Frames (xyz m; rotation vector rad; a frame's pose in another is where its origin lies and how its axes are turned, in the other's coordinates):
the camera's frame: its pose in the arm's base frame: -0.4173 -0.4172 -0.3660 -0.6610 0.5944 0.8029
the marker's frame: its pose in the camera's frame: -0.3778 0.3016 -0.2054 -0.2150 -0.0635 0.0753
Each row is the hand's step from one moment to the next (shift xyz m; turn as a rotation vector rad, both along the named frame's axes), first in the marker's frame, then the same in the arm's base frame.
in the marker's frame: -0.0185 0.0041 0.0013 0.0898 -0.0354 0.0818
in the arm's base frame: -0.0128 -0.0075 0.0118 0.0769 0.1005 0.0031
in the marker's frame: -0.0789 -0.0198 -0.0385 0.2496 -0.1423 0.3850
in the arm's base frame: -0.0231 -0.0784 0.0377 0.2537 0.3889 0.1232
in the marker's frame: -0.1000 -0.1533 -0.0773 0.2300 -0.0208 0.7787
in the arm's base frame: 0.0812 -0.1628 0.0798 0.1442 0.7265 0.3334
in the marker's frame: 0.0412 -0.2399 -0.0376 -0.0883 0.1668 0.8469
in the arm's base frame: 0.2276 -0.0846 0.0415 -0.1770 0.6714 0.5203
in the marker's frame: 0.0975 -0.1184 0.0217 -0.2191 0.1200 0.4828
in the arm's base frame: 0.1516 0.0308 -0.0073 -0.2073 0.3013 0.4022
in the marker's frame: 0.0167 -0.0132 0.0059 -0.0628 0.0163 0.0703
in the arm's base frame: 0.0199 0.0093 -0.0026 -0.0447 0.0271 0.0801
